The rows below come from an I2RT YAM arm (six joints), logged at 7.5 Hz.
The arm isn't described. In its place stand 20 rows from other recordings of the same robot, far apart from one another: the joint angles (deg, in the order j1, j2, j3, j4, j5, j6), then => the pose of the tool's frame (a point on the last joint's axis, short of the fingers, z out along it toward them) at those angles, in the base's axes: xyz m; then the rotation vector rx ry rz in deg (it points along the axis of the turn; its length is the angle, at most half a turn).
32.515, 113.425, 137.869, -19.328, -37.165, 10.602 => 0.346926 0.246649 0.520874 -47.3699 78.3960 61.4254
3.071, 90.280, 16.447, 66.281, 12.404, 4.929 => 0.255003 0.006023 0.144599 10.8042 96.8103 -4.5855
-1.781, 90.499, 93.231, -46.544, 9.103, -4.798 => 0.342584 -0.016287 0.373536 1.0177 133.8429 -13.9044
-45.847, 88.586, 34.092, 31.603, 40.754, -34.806 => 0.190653 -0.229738 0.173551 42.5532 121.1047 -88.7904
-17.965, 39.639, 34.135, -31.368, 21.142, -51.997 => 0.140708 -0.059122 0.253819 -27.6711 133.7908 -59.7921
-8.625, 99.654, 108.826, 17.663, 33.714, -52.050 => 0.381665 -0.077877 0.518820 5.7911 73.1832 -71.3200
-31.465, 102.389, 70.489, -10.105, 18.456, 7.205 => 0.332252 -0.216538 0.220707 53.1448 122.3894 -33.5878
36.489, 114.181, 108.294, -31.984, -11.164, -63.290 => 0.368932 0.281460 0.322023 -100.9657 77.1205 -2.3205
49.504, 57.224, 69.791, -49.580, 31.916, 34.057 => 0.135342 0.129507 0.384602 0.8219 121.2950 14.2738
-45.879, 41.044, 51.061, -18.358, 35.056, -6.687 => 0.092370 -0.124620 0.373592 60.3423 86.6253 -67.8092
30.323, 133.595, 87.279, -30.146, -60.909, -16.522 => 0.360666 0.246991 0.080194 -69.3442 133.6948 89.8419
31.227, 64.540, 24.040, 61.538, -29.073, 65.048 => 0.187610 0.133972 0.276107 -5.5194 83.6846 98.6585
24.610, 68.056, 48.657, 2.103, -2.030, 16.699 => 0.251298 0.116494 0.301015 -8.9560 108.8743 30.1678
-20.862, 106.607, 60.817, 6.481, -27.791, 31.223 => 0.371203 -0.123703 0.165884 42.5535 121.1141 36.8666
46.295, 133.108, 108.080, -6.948, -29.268, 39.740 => 0.358389 0.400157 0.201322 -27.4532 134.7300 77.4645
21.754, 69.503, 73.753, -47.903, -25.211, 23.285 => 0.221265 0.104621 0.365465 -11.3627 138.1356 51.1210
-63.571, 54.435, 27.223, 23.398, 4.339, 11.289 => 0.095964 -0.199124 0.262295 61.6211 74.8593 -43.2357
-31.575, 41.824, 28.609, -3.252, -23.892, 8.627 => 0.158920 -0.080749 0.261749 20.2654 103.1234 6.0946
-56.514, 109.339, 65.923, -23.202, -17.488, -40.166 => 0.212771 -0.302243 0.138714 16.7597 150.5766 -7.9285
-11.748, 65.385, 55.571, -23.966, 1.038, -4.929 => 0.247346 -0.052097 0.309938 7.9808 123.8591 -10.7271
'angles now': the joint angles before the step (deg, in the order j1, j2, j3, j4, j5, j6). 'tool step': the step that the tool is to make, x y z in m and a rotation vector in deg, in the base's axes. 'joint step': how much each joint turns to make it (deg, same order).
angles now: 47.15, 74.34, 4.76, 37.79, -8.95, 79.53
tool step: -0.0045, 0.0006, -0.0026, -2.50, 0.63, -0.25
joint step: 1.61, -0.73, 0.10, -3.11, 2.21, 0.00
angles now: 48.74, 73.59, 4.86, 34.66, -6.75, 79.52
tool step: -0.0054, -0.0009, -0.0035, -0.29, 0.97, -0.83
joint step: 1.44, 0.00, -0.96, 0.29, 1.56, 1.74
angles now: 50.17, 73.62, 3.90, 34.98, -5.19, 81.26
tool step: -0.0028, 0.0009, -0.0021, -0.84, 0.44, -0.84
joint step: 1.26, 0.37, -0.12, -0.36, 1.82, 1.06
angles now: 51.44, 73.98, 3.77, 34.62, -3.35, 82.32
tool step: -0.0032, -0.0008, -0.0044, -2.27, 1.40, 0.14
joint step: 0.81, 0.38, 0.04, -2.30, 0.72, 0.16
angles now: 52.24, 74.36, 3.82, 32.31, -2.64, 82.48
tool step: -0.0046, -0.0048, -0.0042, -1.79, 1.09, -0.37
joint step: 0.40, -0.97, -0.92, -2.12, 0.74, 0.31
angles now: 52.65, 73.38, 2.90, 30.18, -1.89, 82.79
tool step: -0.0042, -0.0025, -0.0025, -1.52, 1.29, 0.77
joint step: 0.60, -1.07, -0.33, -2.74, -0.20, -0.03
